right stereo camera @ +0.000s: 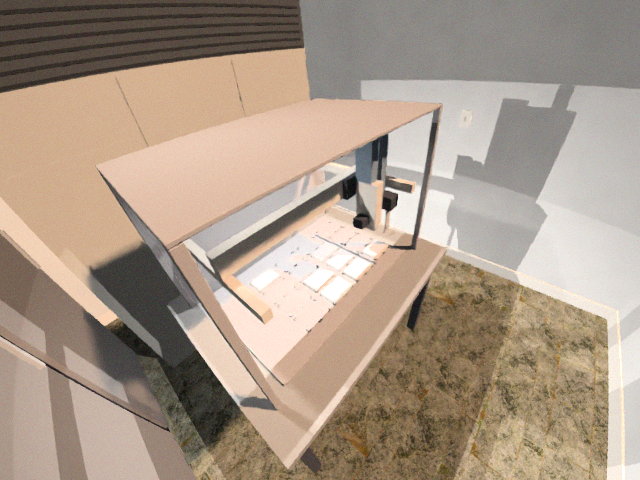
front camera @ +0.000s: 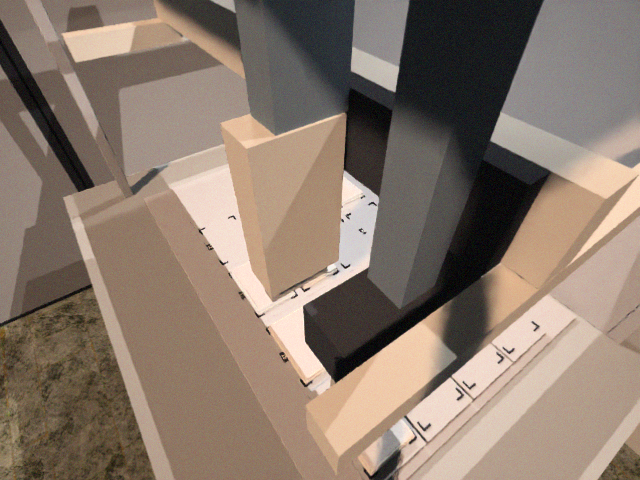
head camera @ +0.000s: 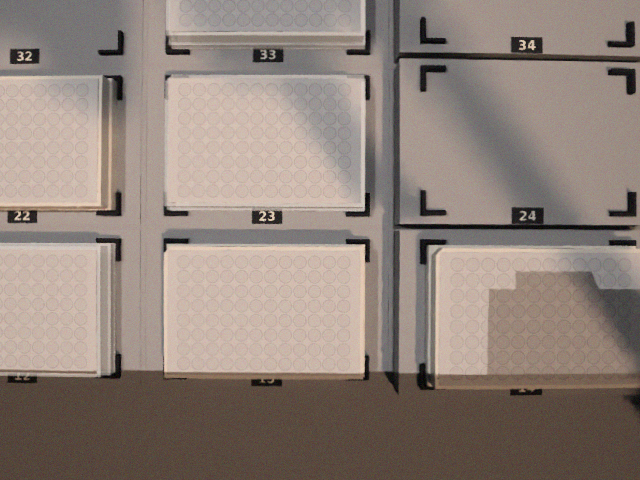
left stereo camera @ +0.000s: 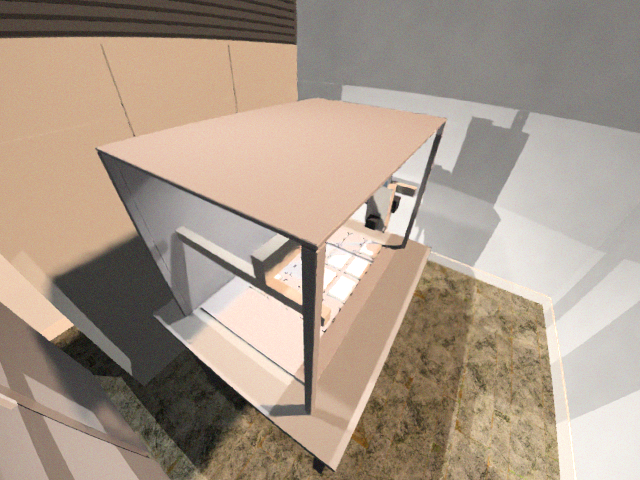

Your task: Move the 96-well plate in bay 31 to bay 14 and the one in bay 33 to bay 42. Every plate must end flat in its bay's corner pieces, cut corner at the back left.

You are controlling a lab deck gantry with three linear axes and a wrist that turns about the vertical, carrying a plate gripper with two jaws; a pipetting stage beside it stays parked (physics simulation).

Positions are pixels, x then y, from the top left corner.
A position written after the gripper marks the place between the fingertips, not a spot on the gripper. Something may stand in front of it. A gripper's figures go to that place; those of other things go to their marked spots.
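Labels:
Gripper (front camera: pixel 374 378), 48 cm from the lens. Bay 42 (front camera: pixel 363 216), 90 cm from the lens.

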